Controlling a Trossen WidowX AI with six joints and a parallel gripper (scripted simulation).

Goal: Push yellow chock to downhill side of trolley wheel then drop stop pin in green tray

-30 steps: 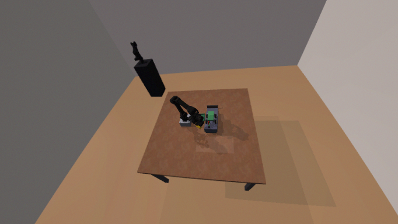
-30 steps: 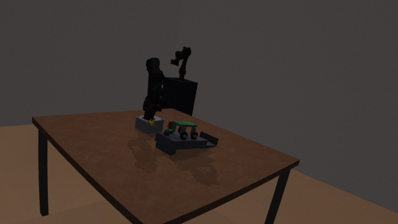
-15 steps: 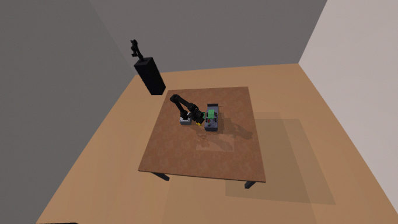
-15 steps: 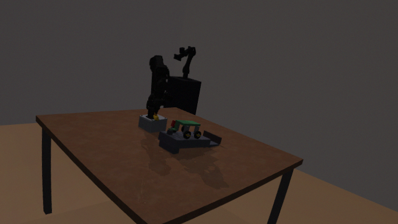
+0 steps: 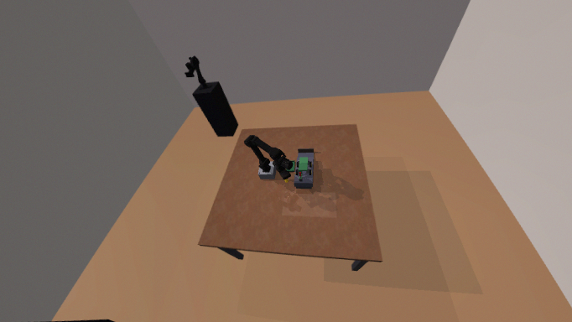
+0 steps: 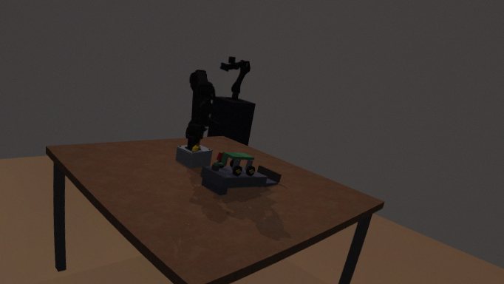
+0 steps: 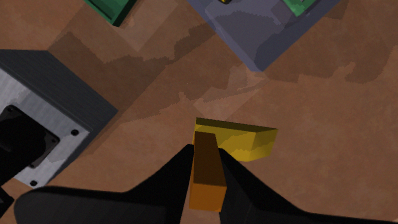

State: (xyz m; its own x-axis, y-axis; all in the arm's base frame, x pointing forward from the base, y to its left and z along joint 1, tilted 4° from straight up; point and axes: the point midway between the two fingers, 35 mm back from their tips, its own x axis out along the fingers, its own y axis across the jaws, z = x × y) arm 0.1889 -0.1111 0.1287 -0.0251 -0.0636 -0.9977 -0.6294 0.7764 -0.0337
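My gripper tip is now 10 mm short of the yellow-orange chock, 20 mm to the left of it and 10 mm above it. The rest, counted from my gripper tip: stop pin 130 mm ahead, 30 mm to the left, 50 mm below; then grey ramp 140 mm ahead, 140 mm to the left, 130 mm below; then trolley 140 mm ahead, 130 mm to the left, 60 mm below.
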